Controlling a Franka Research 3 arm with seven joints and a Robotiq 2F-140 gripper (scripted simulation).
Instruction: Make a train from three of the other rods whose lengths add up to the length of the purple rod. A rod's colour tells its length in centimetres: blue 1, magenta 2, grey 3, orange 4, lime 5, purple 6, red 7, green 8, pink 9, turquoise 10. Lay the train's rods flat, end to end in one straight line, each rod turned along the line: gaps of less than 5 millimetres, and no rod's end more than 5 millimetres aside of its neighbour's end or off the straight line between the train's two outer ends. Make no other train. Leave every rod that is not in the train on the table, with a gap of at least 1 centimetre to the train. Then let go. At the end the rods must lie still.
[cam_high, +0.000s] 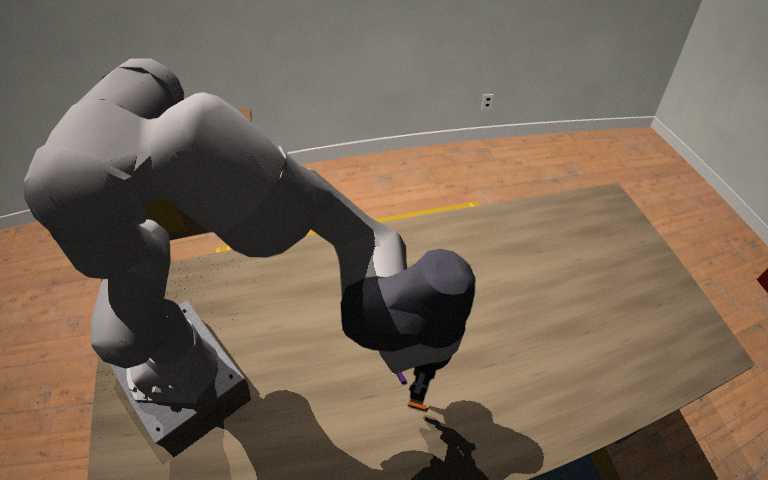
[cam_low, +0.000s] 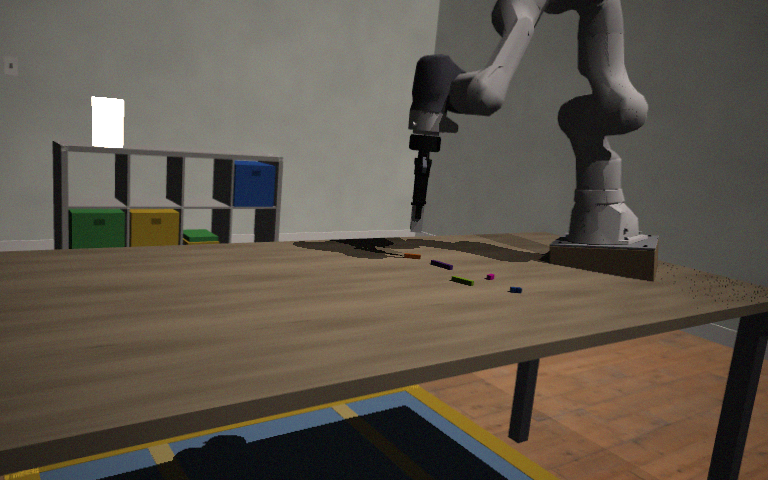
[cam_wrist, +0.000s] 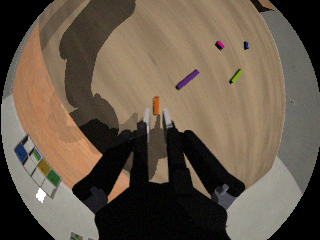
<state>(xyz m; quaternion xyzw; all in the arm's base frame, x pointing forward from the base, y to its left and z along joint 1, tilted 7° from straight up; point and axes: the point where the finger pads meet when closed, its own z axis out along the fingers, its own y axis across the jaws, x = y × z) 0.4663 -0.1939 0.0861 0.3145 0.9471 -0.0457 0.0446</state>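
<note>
The orange rod is 100 mm below my hand. Round my hand: lime rod: 220 mm to the left, 100 mm below, 50 mm ahead; then magenta rod: 220 mm to the left, 100 mm below, 40 mm behind; then purple rod: 100 mm below, 90 mm to the left, 10 mm behind.
</note>
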